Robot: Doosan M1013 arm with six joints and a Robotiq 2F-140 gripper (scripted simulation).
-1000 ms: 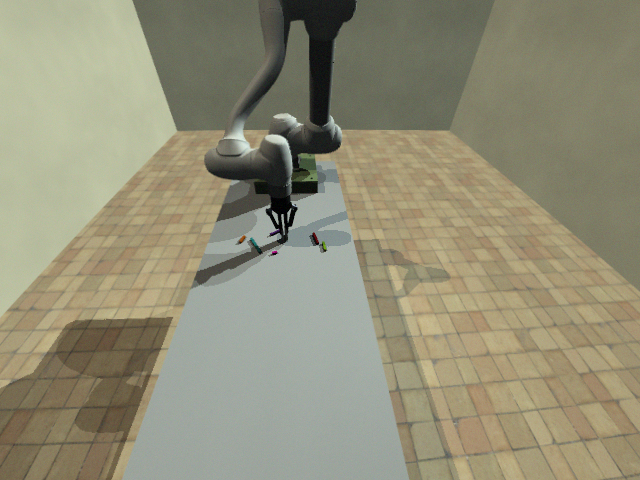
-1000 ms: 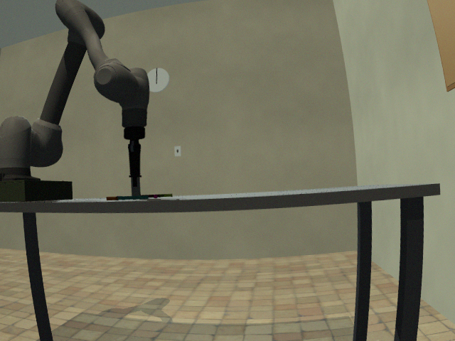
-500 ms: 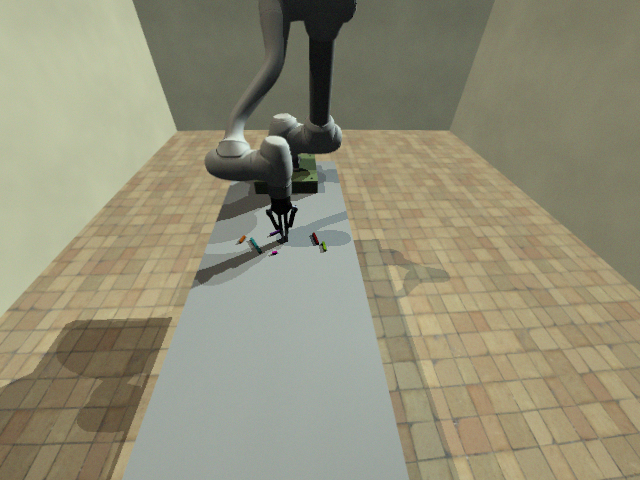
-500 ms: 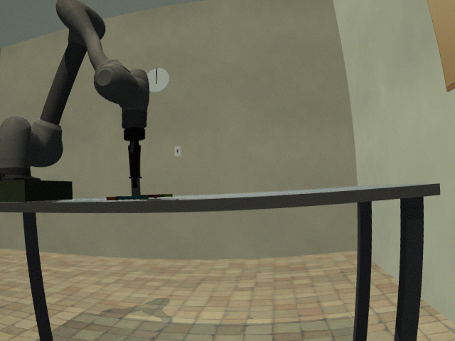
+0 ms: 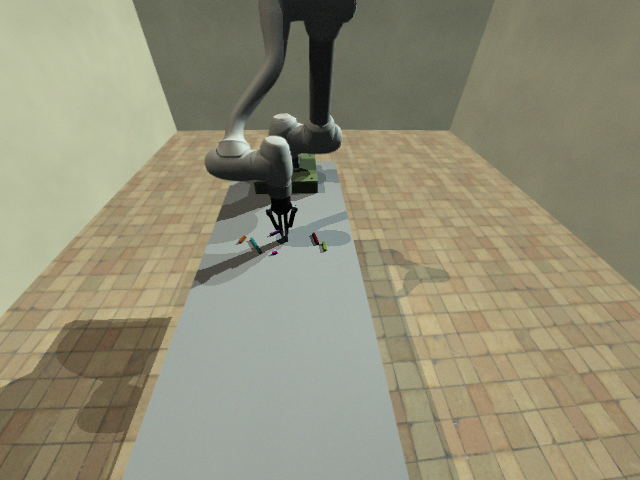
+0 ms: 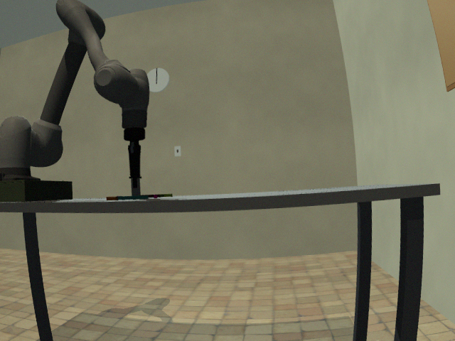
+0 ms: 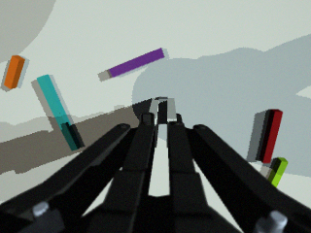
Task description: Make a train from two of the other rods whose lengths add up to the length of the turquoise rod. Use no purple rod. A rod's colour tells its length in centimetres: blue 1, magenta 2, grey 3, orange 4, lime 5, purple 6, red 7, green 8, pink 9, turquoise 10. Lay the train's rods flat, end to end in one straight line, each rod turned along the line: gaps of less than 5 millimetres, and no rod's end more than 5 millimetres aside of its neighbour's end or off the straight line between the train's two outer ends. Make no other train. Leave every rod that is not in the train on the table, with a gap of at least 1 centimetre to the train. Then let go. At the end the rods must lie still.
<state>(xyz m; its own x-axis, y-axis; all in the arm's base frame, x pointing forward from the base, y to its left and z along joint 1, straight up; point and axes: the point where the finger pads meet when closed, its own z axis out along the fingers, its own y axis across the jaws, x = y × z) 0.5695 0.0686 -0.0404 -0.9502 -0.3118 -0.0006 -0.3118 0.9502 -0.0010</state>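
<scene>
The grey rod lies 3 cm below my hand. From my hand the other things lie so: magenta rod (9 cm ahead, 3 cm to the right, 3 cm below); turquoise rod (12 cm to the right, 5 cm ahead, 3 cm below); purple rod (4 cm to the right, 4 cm behind, 3 cm below).
</scene>
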